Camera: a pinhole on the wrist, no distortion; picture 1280 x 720 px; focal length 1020.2 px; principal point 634.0 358.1 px. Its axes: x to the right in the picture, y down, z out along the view. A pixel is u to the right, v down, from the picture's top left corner.
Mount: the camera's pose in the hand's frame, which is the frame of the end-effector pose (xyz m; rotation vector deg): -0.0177 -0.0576 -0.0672 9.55 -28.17 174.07
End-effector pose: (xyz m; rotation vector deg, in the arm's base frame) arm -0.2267 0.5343 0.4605 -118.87 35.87 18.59
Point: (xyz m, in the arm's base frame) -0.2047 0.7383 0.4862
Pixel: 908 334
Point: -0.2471 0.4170 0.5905
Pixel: behind the camera
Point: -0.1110 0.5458 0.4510
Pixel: outside the picture
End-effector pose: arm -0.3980 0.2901 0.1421 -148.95 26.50 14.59
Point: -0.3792 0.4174 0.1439
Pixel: 731 455
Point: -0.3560 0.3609 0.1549
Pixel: 366 259
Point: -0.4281 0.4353 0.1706
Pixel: 1192 589
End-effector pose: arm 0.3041 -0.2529 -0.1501 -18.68 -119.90 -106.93
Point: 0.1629 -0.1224 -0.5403
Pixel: outside the picture
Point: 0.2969 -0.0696 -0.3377
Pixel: 933 399
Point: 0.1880 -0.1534 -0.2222
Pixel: 249 222
